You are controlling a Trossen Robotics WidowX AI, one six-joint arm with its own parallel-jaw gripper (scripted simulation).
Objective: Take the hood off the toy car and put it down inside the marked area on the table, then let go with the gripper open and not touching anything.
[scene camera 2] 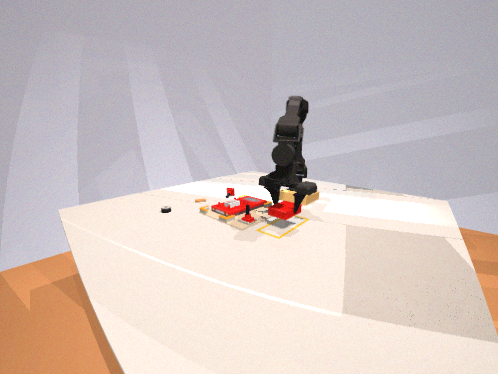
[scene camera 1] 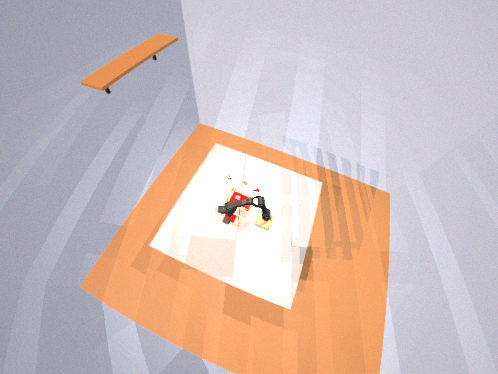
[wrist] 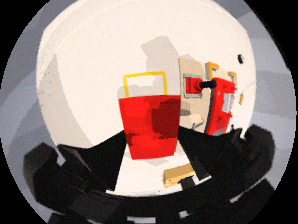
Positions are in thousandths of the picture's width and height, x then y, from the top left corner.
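My gripper (scene camera 2: 573, 563) carries a hood. The wrist view gives the hood (wrist: 505, 547), my gripper (wrist: 508, 583) and a red toy car (wrist: 730, 547).
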